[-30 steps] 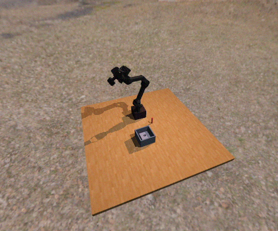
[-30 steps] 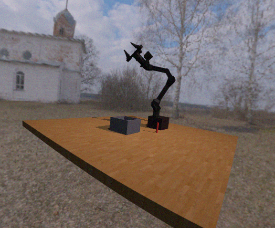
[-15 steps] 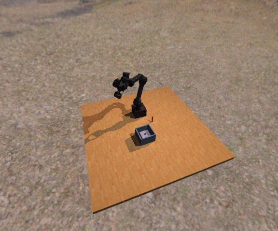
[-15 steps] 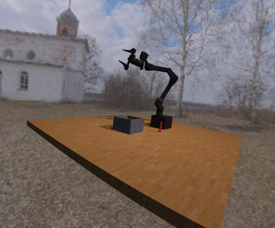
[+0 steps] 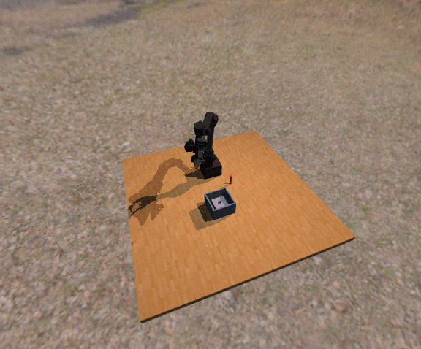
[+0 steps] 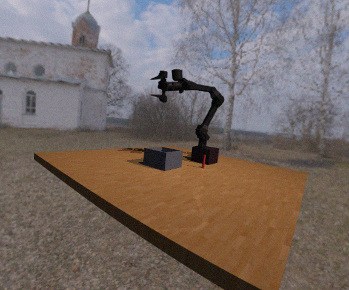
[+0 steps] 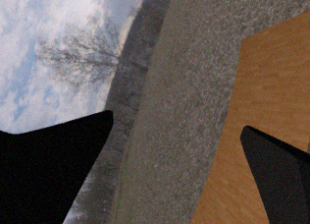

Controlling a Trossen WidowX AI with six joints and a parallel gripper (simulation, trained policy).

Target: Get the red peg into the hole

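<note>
Right now the red peg is 18 cm behind my gripper tip, 32 cm to the left of it and 41 cm below it. Round my gripper tip: plate: 1 cm behind, 14 cm to the left, 41 cm below; box: 1 cm behind, 14 cm to the left, 43 cm below.
</note>
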